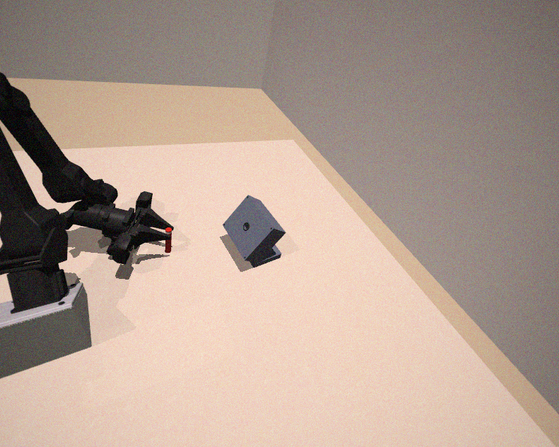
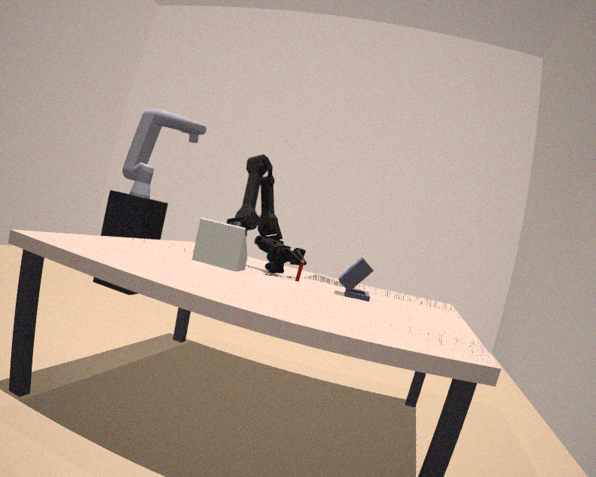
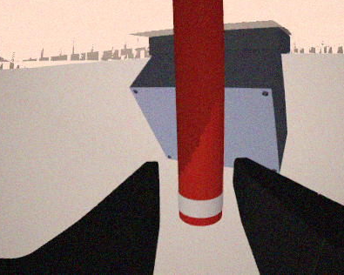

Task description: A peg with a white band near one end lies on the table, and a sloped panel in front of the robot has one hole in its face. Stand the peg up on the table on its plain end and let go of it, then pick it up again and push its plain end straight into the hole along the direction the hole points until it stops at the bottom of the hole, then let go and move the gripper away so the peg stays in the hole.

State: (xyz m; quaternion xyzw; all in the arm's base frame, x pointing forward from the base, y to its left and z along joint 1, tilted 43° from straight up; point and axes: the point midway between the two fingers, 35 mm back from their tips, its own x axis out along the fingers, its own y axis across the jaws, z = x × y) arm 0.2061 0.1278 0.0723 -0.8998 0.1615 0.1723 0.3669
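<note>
My gripper tip is now 1 cm past the red peg and 1 cm above it. Round my gripper tip: grey-blue sloped panel: 19 cm ahead, 4 cm to the right, 1 cm above; panel foot: 22 cm ahead, 4 cm to the right, 6 cm below.
</note>
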